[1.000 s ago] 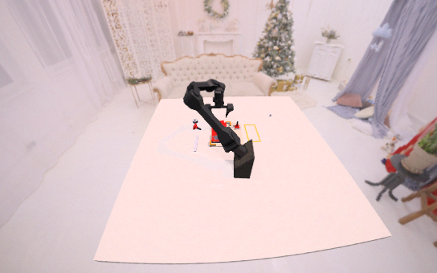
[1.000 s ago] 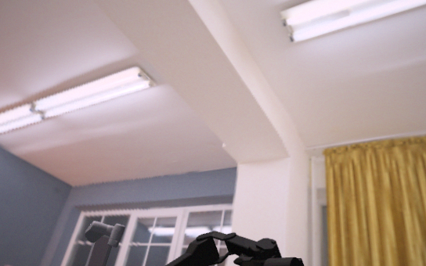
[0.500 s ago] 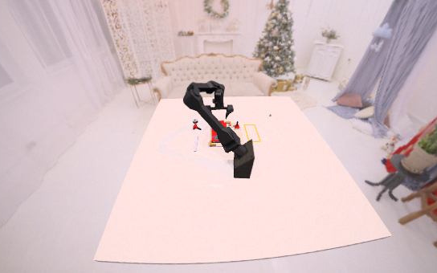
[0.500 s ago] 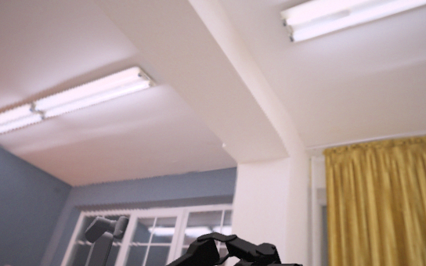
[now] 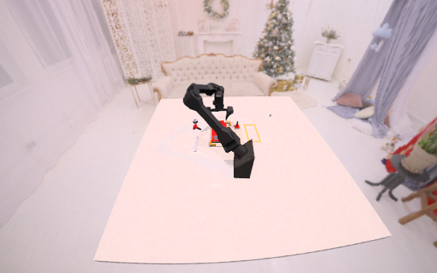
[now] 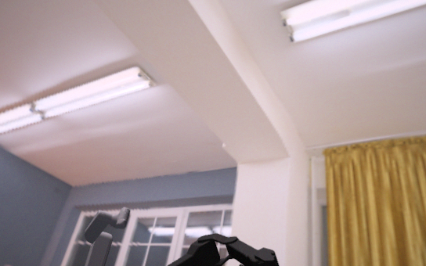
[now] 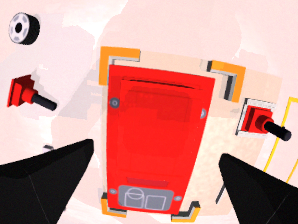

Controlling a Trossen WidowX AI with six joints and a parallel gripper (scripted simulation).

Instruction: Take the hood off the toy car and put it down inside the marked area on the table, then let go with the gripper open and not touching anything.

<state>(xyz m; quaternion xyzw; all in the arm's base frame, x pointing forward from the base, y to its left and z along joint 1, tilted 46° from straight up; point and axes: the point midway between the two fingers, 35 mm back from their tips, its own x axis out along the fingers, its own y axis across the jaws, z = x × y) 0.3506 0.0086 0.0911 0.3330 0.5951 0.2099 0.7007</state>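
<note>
The red hood lies 40 mm below my gripper tip and 10 mm behind it. From my gripper tip the other things lie so: wheel: 170 mm to the left, 120 mm ahead, 70 mm below; then thin white stick: 170 mm to the left, 120 mm behind, 80 mm below.
</note>
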